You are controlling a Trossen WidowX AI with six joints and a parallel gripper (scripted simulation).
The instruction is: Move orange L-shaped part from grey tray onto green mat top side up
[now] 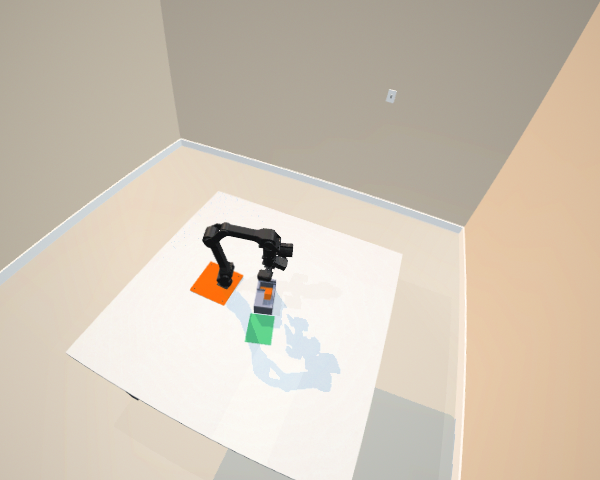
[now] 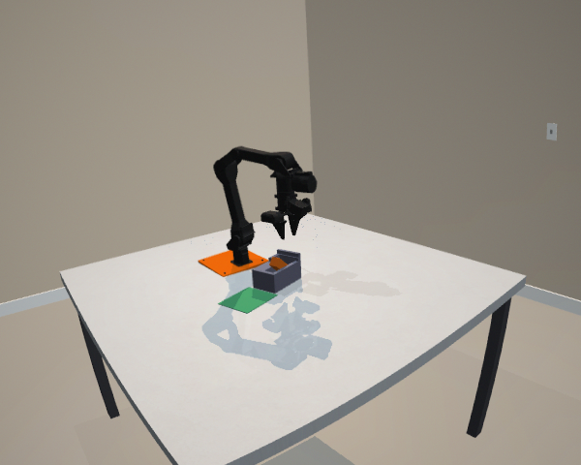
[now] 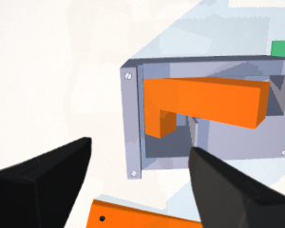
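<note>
Right now my gripper tip is 10 cm above the orange L-shaped part and 4 cm to the left of it. Also, from my gripper tip: green mat 21 cm to the right, 16 cm below, 6 cm ahead.
</note>
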